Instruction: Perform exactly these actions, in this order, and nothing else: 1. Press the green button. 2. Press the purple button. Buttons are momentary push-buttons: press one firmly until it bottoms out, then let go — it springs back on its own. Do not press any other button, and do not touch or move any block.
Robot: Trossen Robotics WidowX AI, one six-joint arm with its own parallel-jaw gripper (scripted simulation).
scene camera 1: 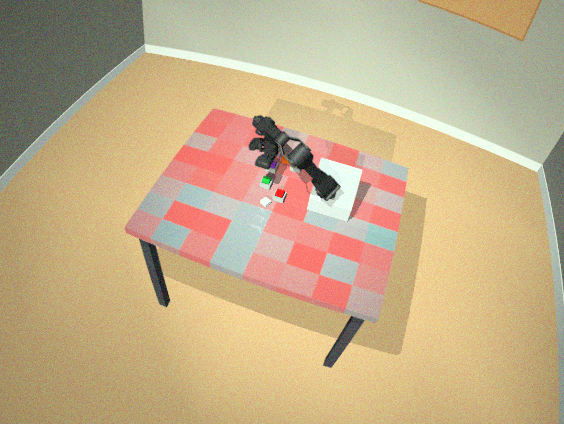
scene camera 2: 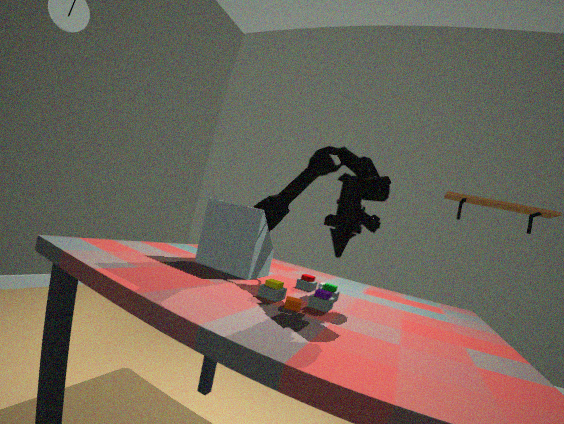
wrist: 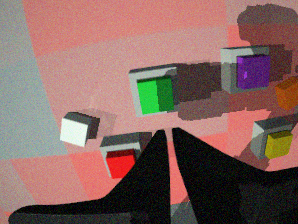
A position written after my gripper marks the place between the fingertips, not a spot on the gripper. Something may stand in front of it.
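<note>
There's a green button (wrist: 156, 94) that I can see, and a purple button (wrist: 253, 71), and a white block (wrist: 75, 129) as well. My gripper (scene camera 2: 337, 257) is shut with nothing held in it, and you'd find the gripper (wrist: 168, 135) from the wrist too.
</note>
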